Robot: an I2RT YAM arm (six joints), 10 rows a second.
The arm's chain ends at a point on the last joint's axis. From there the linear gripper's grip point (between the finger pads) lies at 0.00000 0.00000 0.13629 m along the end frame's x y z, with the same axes.
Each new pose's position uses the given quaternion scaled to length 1; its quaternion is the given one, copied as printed.
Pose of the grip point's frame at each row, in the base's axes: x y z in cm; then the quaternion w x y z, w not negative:
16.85 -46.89 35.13 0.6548 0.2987 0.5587 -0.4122
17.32 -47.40 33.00 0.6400 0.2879 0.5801 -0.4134
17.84 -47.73 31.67 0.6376 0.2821 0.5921 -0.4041
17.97 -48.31 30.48 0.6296 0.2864 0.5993 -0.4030
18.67 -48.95 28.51 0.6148 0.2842 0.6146 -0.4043
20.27 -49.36 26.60 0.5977 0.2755 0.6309 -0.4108
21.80 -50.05 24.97 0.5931 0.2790 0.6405 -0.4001
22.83 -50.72 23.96 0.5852 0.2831 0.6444 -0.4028
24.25 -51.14 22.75 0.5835 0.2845 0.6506 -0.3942
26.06 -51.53 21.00 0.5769 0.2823 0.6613 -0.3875
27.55 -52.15 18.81 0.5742 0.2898 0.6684 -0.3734
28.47 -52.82 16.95 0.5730 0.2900 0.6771 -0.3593
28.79 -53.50 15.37 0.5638 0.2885 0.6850 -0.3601
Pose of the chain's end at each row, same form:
10.23 -35.28 32.44 0.6548 0.2987 0.5587 -0.4122
10.44 -35.84 30.80 0.6400 0.2879 0.5801 -0.4134
10.66 -36.31 29.77 0.6376 0.2821 0.5921 -0.4041
10.83 -36.81 28.88 0.6296 0.2864 0.5993 -0.4030
11.50 -37.41 27.38 0.6148 0.2842 0.6146 -0.4043
13.08 -37.81 25.89 0.5977 0.2755 0.6309 -0.4108
14.49 -38.55 24.65 0.5931 0.2790 0.6405 -0.4001
15.66 -39.13 23.83 0.5852 0.2831 0.6444 -0.4028
16.96 -39.63 22.86 0.5835 0.2845 0.6506 -0.3942
18.64 -40.11 21.46 0.5769 0.2823 0.6613 -0.3875
20.04 -40.81 19.65 0.5742 0.2898 0.6684 -0.3734
20.73 -41.66 18.11 0.5730 0.2900 0.6771 -0.3593
21.09 -42.34 16.80 0.5638 0.2885 0.6850 -0.3601

